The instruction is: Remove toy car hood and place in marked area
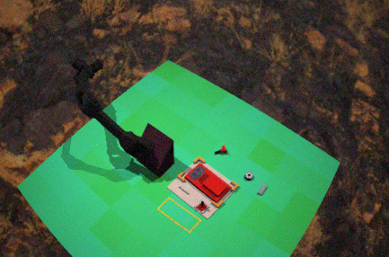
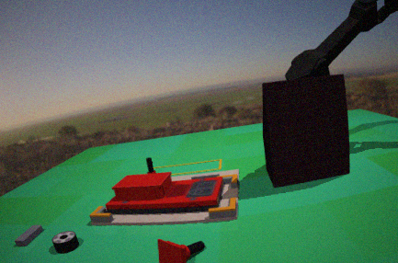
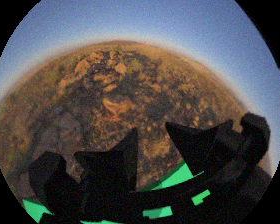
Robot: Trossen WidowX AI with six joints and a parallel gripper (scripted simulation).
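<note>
The hood is 960 mm ahead of my gripper tip, 130 mm below it and 60 mm to the right of it. The rest, counted from my gripper tip: grey ring: 1060 mm ahead, 160 mm below, 90 mm to the left.
</note>
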